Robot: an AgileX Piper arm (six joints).
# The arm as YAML. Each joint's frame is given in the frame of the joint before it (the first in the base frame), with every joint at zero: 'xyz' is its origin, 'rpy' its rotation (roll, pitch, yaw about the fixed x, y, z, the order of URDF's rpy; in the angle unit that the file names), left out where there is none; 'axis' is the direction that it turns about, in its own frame. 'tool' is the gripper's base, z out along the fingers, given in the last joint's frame.
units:
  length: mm
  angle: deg
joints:
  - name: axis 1
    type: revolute
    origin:
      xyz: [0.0, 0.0, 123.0]
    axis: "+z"
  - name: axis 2
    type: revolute
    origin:
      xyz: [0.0, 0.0, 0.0]
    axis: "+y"
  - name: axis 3
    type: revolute
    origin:
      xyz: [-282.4, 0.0, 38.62]
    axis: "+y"
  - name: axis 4
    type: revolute
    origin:
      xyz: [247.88, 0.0, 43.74]
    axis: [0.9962, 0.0, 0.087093]
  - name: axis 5
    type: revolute
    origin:
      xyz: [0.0, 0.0, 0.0]
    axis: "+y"
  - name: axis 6
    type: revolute
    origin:
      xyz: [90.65, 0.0, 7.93]
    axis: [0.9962, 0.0, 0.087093]
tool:
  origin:
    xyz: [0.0, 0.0, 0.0]
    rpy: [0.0, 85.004, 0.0]
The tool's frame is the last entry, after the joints.
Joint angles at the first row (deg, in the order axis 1, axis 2, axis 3, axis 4, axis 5, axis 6):
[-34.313, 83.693, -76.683, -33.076, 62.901, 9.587]
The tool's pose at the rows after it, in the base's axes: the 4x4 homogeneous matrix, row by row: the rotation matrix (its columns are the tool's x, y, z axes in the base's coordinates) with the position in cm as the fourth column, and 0 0 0 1 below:
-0.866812, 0.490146, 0.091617, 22.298; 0.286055, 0.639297, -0.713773, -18.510; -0.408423, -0.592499, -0.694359, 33.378; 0, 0, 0, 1
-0.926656, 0.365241, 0.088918, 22.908; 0.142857, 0.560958, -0.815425, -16.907; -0.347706, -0.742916, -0.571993, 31.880; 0, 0, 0, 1
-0.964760, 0.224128, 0.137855, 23.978; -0.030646, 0.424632, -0.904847, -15.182; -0.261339, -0.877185, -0.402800, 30.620; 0, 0, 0, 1
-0.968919, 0.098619, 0.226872, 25.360; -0.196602, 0.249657, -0.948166, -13.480; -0.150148, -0.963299, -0.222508, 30.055; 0, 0, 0, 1
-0.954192, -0.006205, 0.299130, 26.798; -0.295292, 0.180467, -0.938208, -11.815; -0.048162, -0.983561, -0.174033, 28.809; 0, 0, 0, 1
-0.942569, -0.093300, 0.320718, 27.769; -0.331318, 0.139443, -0.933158, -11.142; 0.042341, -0.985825, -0.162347, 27.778; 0, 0, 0, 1
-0.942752, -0.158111, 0.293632, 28.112; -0.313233, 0.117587, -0.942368, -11.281; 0.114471, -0.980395, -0.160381, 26.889; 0, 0, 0, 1
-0.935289, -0.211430, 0.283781, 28.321; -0.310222, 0.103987, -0.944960, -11.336; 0.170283, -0.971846, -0.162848, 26.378; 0, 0, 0, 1
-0.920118, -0.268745, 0.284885, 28.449; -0.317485, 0.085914, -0.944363, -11.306; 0.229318, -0.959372, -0.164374, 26.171; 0, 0, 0, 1
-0.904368, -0.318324, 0.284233, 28.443; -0.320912, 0.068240, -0.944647, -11.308; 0.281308, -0.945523, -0.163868, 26.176; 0, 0, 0, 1
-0.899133, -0.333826, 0.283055, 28.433; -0.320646, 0.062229, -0.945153, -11.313; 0.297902, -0.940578, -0.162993, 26.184; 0, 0, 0, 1
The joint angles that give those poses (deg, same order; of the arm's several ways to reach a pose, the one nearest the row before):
[-29.239, 81.109, -68.594, -42.435, 58.952, 12.948]
[-23.234, 80.508, -62.035, -57.089, 58.293, 19.523]
[-17.003, 81.102, -56.101, -73.595, 59.316, 26.580]
[-11.766, 82.582, -52.300, -88.459, 61.921, 30.872]
[-7.753, 84.959, -50.604, -93.583, 63.001, 30.755]
[-6.089, 87.377, -50.359, -95.365, 63.871, 28.727]
[-6.072, 89.432, -50.360, -95.460, 65.526, 26.688]
[-6.071, 90.521, -50.360, -95.460, 66.035, 24.492]
[-5.990, 90.946, -50.360, -95.563, 66.033, 21.419]
[-5.988, 90.946, -50.360, -95.563, 66.084, 18.300]
[-5.989, 90.947, -50.362, -95.563, 66.173, 17.306]

